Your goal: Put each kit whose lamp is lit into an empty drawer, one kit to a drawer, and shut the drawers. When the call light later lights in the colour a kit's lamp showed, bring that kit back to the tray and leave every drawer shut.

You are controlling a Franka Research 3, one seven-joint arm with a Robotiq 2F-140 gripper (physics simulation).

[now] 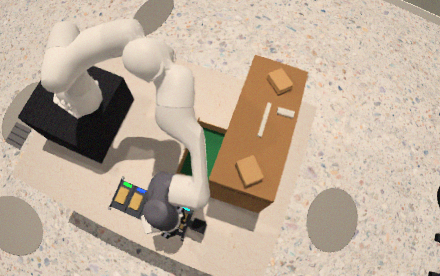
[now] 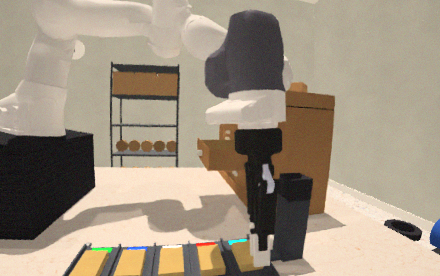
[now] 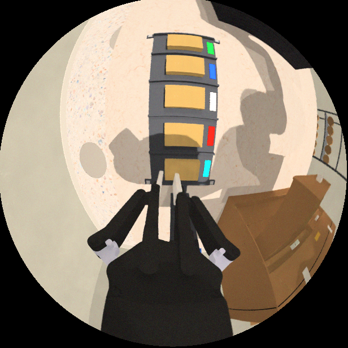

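Note:
The dark tray (image 1: 122, 207) (image 3: 156, 102) holds five yellow kits in a row. Beside the kits are a green lamp (image 3: 210, 48), a blue lamp (image 3: 212, 71), a white lamp (image 3: 213, 101), a red lamp (image 3: 211, 136) and a cyan lamp (image 3: 206, 168). My gripper (image 2: 261, 250) (image 3: 168, 177) is shut with a narrow gap and nothing between its fingers. Its tips are at the cyan-lamp kit (image 3: 181, 167), at the tray's cabinet-side end. The brown cabinet (image 1: 280, 145) (image 2: 310, 150) has one drawer (image 1: 212, 142) (image 2: 220, 155) pulled out, with a green floor. The arm partly hides the drawer.
A dark post (image 1: 198, 226) (image 2: 292, 220) stands close beside the gripper at the tray's end; no lit colour shows on it. Two wooden blocks (image 1: 280, 81) (image 1: 249, 170) and two white pieces (image 1: 264, 120) (image 1: 286, 112) lie on the cabinet. A shelf rack (image 2: 178, 115) stands behind.

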